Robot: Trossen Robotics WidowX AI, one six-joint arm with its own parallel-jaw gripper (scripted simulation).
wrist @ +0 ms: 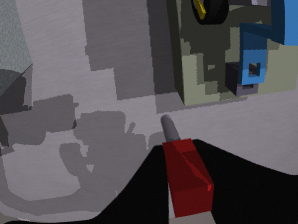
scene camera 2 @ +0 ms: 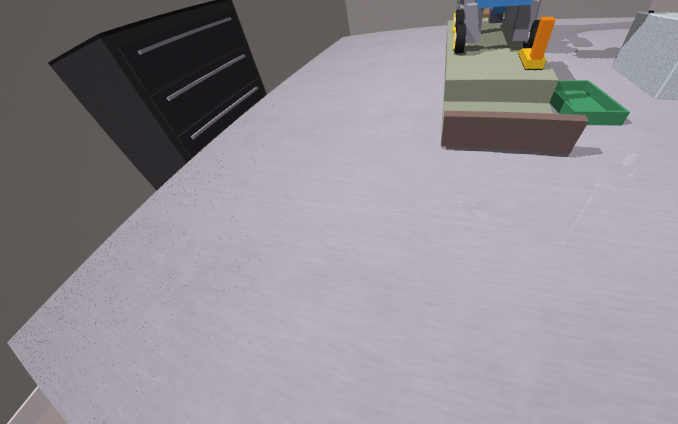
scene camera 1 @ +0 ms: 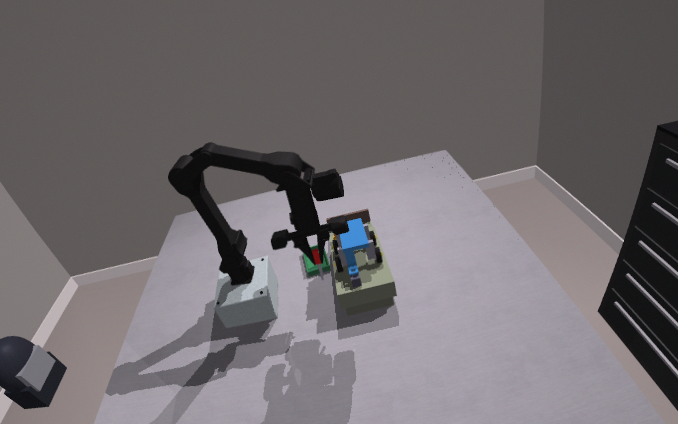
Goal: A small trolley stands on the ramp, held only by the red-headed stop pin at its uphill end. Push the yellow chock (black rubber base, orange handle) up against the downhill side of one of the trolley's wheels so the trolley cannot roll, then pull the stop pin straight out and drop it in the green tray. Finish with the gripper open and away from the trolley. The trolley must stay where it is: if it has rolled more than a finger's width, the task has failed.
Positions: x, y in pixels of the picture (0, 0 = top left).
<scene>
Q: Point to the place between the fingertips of my gripper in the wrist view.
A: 176, 150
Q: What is my gripper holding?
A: A red-headed stop pin.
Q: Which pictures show my gripper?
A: The wrist view and scene camera 1 only.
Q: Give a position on a brown block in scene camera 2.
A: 532, 132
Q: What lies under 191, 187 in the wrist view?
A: A red-headed stop pin.
</scene>
